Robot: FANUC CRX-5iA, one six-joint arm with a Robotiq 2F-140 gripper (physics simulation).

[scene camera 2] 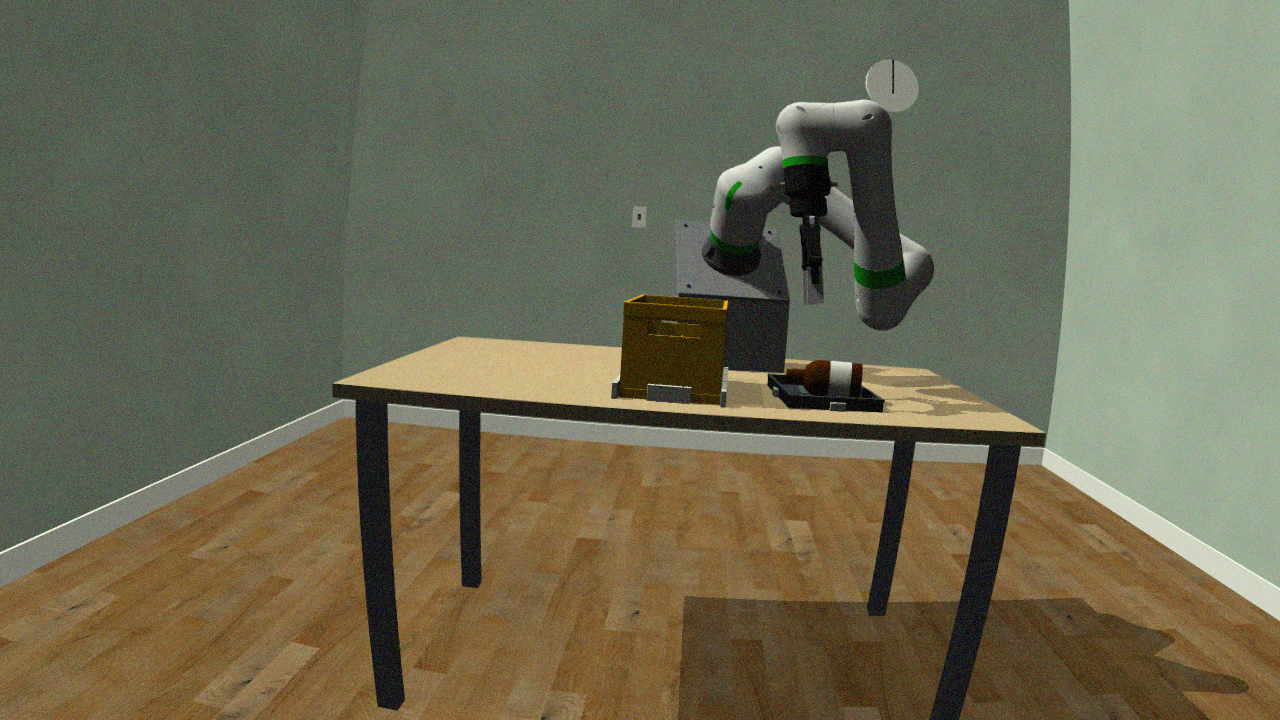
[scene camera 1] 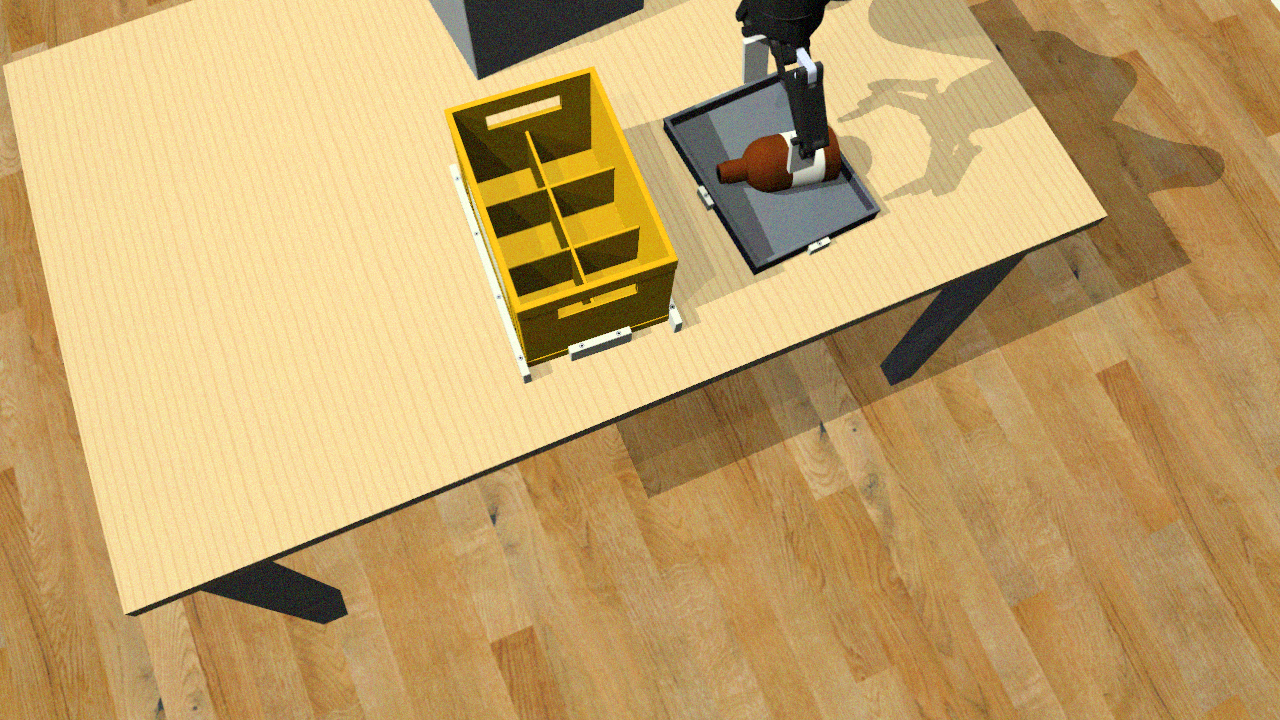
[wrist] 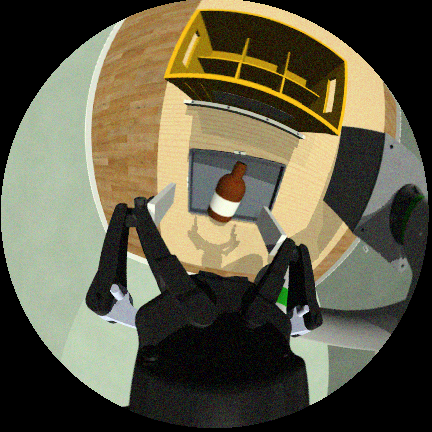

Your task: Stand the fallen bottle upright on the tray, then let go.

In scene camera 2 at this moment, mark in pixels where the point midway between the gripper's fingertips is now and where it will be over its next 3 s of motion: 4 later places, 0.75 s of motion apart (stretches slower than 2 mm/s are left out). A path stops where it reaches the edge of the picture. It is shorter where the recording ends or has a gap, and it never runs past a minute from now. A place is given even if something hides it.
The gripper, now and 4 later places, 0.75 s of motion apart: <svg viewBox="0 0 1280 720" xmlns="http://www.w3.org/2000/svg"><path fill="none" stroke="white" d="M813 304L808 368L808 382L806 351L805 306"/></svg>
